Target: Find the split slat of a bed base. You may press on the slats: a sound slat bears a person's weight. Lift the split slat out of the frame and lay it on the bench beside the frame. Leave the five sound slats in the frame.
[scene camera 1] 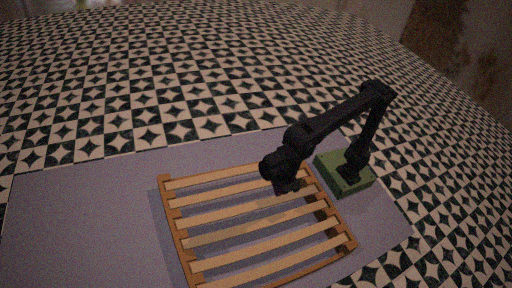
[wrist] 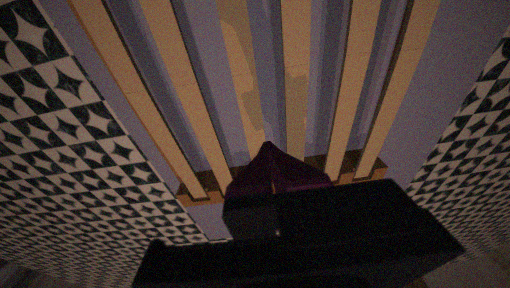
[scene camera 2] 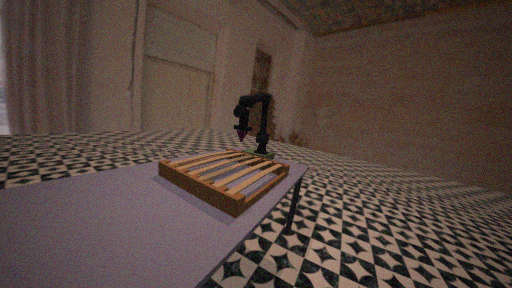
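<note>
The orange-brown bed frame lies on the lilac-grey bench, with several pale wooden slats seated across it. One slat and its neighbour carry patches of shadow. All the slats look whole; faint thin lines cross several of them in the wrist view, and no split can be told. My gripper is shut and empty, pointing down above the slats near the robot-side rail. Its fingers hide parts of the middle slats' near ends in the wrist view, and the arm covers some slat ends in scene camera 1.
The arm's green base block stands on the bench beside the frame's robot-side rail. Bench top extends past the frame's far rail. One long side of the frame lies close to a bench edge. A black-and-white tiled floor surrounds the bench.
</note>
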